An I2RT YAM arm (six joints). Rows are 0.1 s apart.
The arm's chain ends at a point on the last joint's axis. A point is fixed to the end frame.
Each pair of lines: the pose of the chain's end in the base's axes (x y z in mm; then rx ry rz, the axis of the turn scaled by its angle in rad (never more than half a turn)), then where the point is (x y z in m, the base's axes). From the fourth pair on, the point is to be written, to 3 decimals.
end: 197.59, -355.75, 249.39, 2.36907, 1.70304, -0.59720
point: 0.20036 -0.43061 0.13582
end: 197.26, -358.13, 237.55, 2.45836, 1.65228, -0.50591
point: 0.20124 -0.42709 0.12035
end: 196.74, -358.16, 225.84, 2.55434, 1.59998, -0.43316
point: 0.20006 -0.42069 0.10506
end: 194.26, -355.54, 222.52, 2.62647, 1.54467, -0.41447
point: 0.194 -0.415 0.100
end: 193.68, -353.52, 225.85, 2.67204, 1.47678, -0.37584
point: 0.194 -0.412 0.103
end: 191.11, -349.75, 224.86, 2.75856, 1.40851, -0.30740
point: 0.191 -0.402 0.099
